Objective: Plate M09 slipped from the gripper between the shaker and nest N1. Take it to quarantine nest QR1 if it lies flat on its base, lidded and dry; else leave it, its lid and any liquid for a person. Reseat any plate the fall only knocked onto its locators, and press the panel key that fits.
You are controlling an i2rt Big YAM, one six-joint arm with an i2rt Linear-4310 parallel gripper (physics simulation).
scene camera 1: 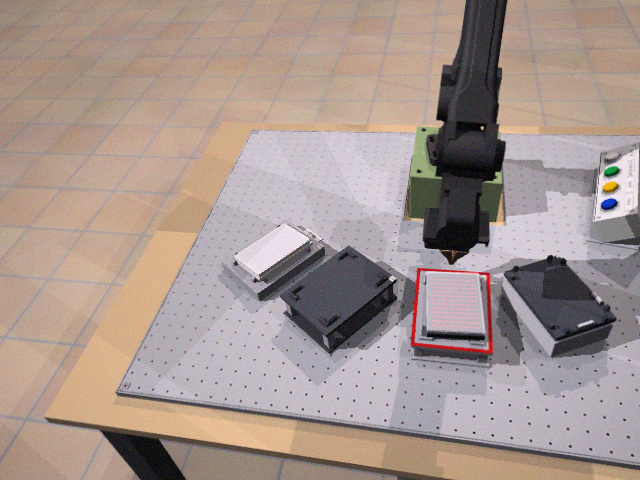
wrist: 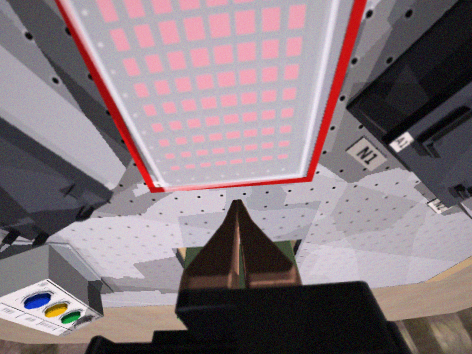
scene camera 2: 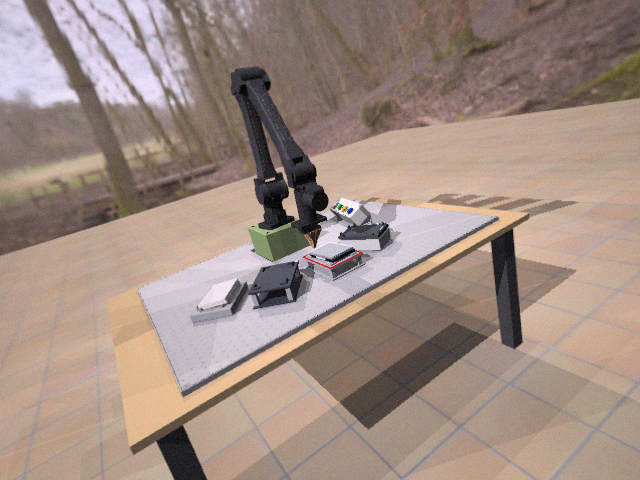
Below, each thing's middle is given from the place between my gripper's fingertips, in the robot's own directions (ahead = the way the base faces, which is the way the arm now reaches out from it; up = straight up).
Scene:
The dark station [scene camera 1: 560, 310] lies 15 cm to the left of my hand, 9 cm ahead of it and 1 cm below it.

